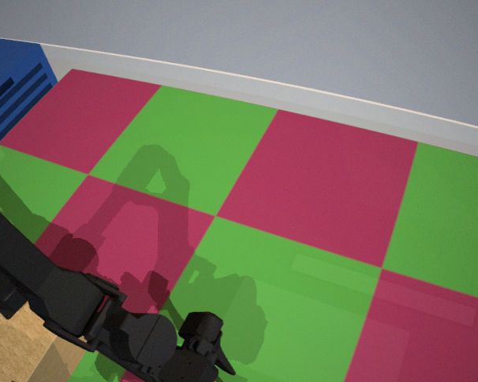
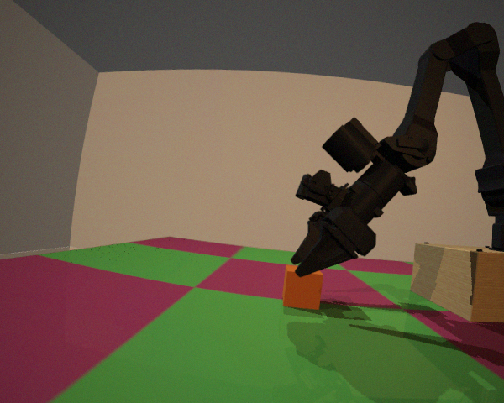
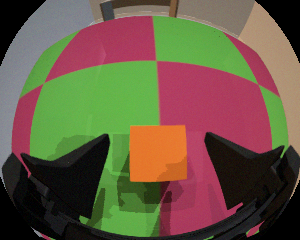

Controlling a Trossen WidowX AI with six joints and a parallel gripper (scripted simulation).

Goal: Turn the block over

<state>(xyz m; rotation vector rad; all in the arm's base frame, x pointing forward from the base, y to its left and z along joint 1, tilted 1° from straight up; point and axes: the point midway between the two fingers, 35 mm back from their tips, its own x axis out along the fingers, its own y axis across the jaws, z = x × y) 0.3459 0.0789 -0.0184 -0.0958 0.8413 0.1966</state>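
The orange block lies 3 cm behind my gripper tip, 1 cm to the right of it and 3 cm below it.
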